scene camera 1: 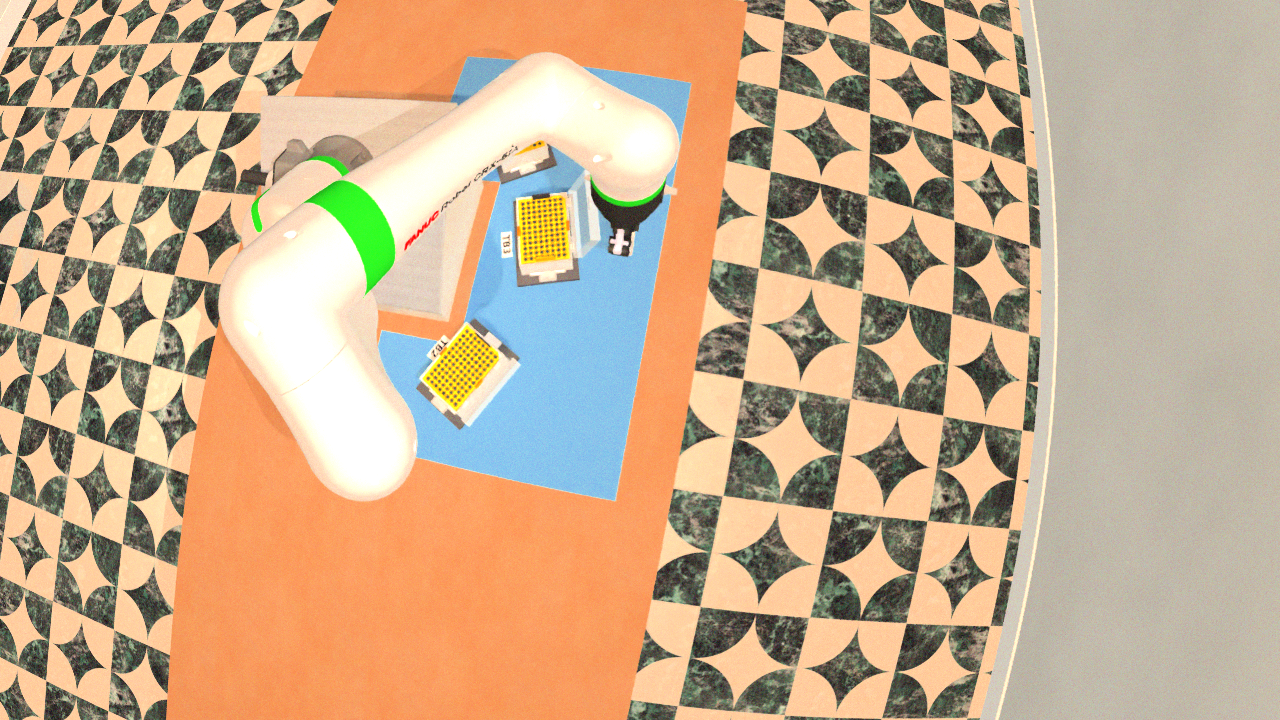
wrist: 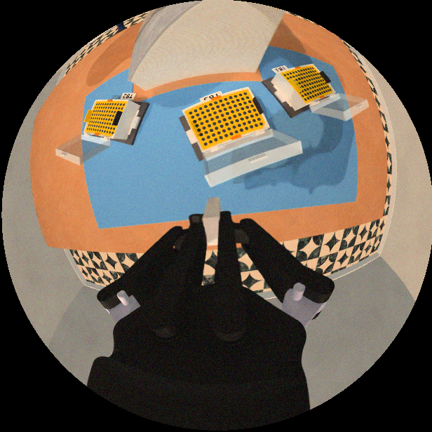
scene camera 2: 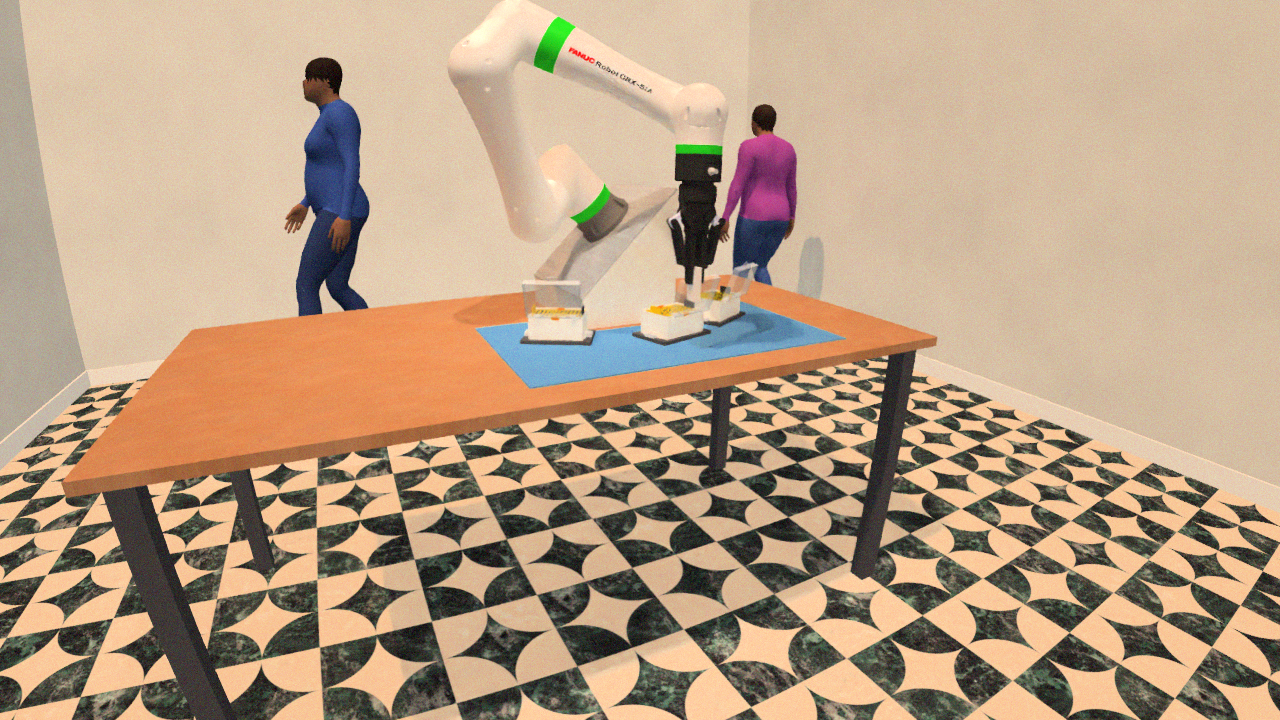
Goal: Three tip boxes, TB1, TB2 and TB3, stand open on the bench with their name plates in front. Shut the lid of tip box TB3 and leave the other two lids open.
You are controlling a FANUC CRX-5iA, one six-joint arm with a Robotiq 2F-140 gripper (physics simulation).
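Places are measured from the arm's base along level axes (x ahead, y left, z up), in millimetres.
Where they show: gripper, fingertip midpoint: point(scene camera 2: 693, 300); arm's base at its link origin: point(scene camera 1: 338, 176) point(scene camera 2: 607, 221).
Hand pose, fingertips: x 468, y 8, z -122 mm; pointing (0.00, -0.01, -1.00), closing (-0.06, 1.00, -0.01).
Each offset is from my fingertips to the top centre of the thing. "*": to the spot under its first point. Level surfaces: height alone.
Tip box TB3 @(21 mm left, 149 mm back, 46 mm down) point(scene camera 1: 543, 231) point(scene camera 2: 673, 322) point(wrist: 225, 120), a white box with a yellow tip rack, stands between the other two. Its clear lid @(* 46 mm left, 70 mm back, 15 mm down) point(scene camera 1: 586, 216) point(wrist: 252, 159) is open, raised on the side away from the robot's base. My gripper point(scene camera 1: 619, 243) point(scene camera 2: 694, 275) point(wrist: 214, 207) is shut and empty, pointing down on the outer side of that lid; pale material shows at its tips. In the wrist view a gap shows between tips and lid. TB2 point(scene camera 1: 460, 367) point(scene camera 2: 556, 325) point(wrist: 106, 118) and TB1 @(198 mm left, 254 mm back, 46 mm down) point(scene camera 1: 528, 162) point(scene camera 2: 723, 307) point(wrist: 307, 84) have open lids; the arm partly hides TB1 in scene camera 1.
The boxes stand on a blue mat @(112 mm down) point(scene camera 1: 572, 429) point(scene camera 2: 537, 371) point(wrist: 150, 200) on the orange bench @(115 mm down) point(scene camera 1: 402, 608) point(scene camera 2: 268, 385). The pale robot pedestal point(scene camera 1: 429, 277) point(wrist: 210, 45) is behind the name plates. Two people point(scene camera 2: 335, 179) point(scene camera 2: 765, 183) are behind the bench.
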